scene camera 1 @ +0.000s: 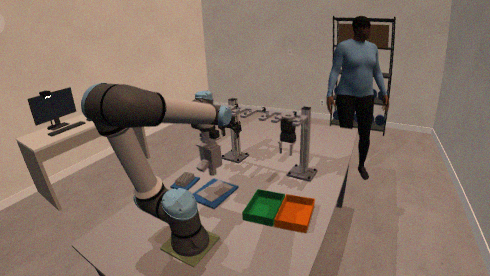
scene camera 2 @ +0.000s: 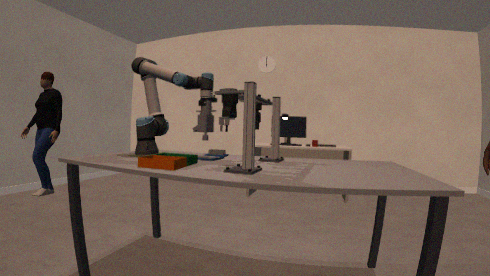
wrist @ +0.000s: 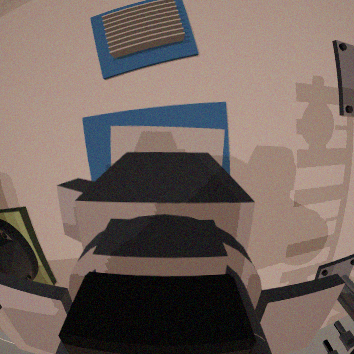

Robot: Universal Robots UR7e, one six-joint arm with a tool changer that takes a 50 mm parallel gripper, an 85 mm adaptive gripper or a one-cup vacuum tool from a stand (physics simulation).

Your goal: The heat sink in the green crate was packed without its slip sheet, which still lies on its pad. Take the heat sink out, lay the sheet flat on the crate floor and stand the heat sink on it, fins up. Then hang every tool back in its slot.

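Frame: origin at the arm's base, x down, y ahead, z right, level; millimetres.
Seen in the pictures: end effector, tool point: (scene camera 2: pixel 206 108); arm's base, origin of the base link: (scene camera 1: pixel 190 241) (scene camera 2: pixel 146 153) (wrist: pixel 9 250).
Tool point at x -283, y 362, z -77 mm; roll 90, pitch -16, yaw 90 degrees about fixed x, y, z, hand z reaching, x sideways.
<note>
Pixels of each thing's top centre, then the offset from my tool point to it. "spot": a spot on its surface instead.
- grey heat sink, middle of its top: (wrist: pixel 141 22) (scene camera 1: pixel 184 176) (scene camera 2: pixel 217 149) dx +258, dy +21, dz -198 mm
- small blue pad, surface spot: (wrist: pixel 150 62) spot: dx +288, dy +17, dz -146 mm
- pale slip sheet, middle of its top: (wrist: pixel 165 165) (scene camera 1: pixel 215 190) dx +286, dy -1, dz +0 mm
- green crate, middle of its top: (scene camera 1: pixel 264 202) (scene camera 2: pixel 175 154) dx +255, dy -63, dz +284 mm
- orange crate, middle of its top: (scene camera 1: pixel 295 208) (scene camera 2: pixel 162 157) dx +255, dy -66, dz +426 mm
My vacuum tool (scene camera 1: pixel 212 172) (scene camera 2: pixel 205 137) is on the arm, above the pads, with its cup down and nothing seen on it. In the wrist view its body hides the cup and part of the large pad. The grey heat sink (scene camera 1: pixel 185 179) (scene camera 2: pixel 217 151) (wrist: pixel 145 30) stands fins up on the small blue pad (scene camera 1: pixel 189 187) (wrist: pixel 150 62). The pale slip sheet (scene camera 1: pixel 215 190) (wrist: pixel 197 139) lies flat on the large blue pad (scene camera 1: pixel 212 204) (wrist: pixel 155 116). The green crate (scene camera 1: pixel 258 219) (scene camera 2: pixel 191 159) is empty in scene camera 1.
An orange crate (scene camera 1: pixel 291 226) (scene camera 2: pixel 162 163) adjoins the green one. The tool stand (scene camera 1: pixel 306 142) (scene camera 2: pixel 249 130) holds a two-finger gripper (scene camera 1: pixel 287 131) (scene camera 2: pixel 229 105) and a dark adaptive gripper (scene camera 1: pixel 234 127). A person (scene camera 1: pixel 359 67) stands behind the table; another person (scene camera 2: pixel 46 110) stands at left.
</note>
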